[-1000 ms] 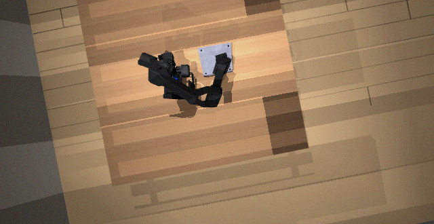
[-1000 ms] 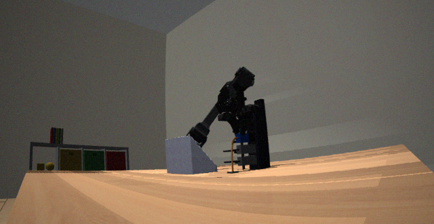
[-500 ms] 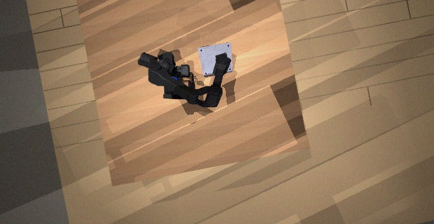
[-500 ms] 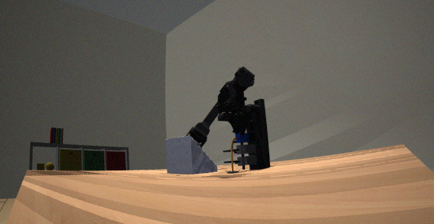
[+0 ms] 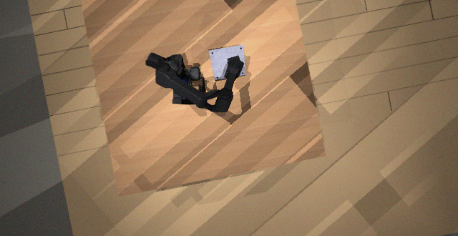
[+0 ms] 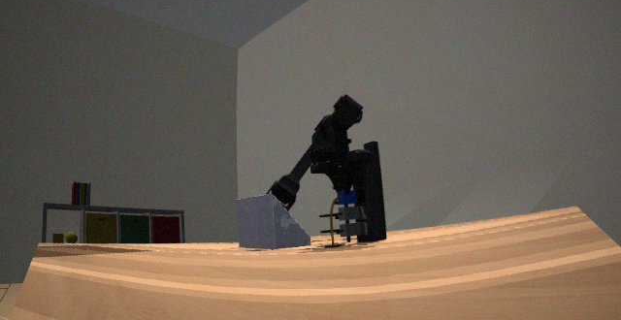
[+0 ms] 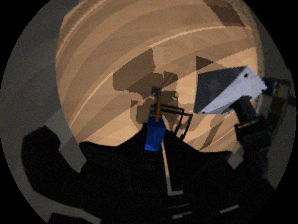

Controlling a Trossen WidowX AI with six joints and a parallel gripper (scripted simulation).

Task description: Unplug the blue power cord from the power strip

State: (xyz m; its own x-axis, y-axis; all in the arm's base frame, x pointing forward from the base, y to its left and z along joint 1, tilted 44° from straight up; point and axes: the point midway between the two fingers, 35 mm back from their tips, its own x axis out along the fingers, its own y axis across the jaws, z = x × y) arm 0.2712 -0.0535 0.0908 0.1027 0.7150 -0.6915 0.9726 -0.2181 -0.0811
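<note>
Now: the blue plug 30 mm to the left of my gripper tip.
</note>
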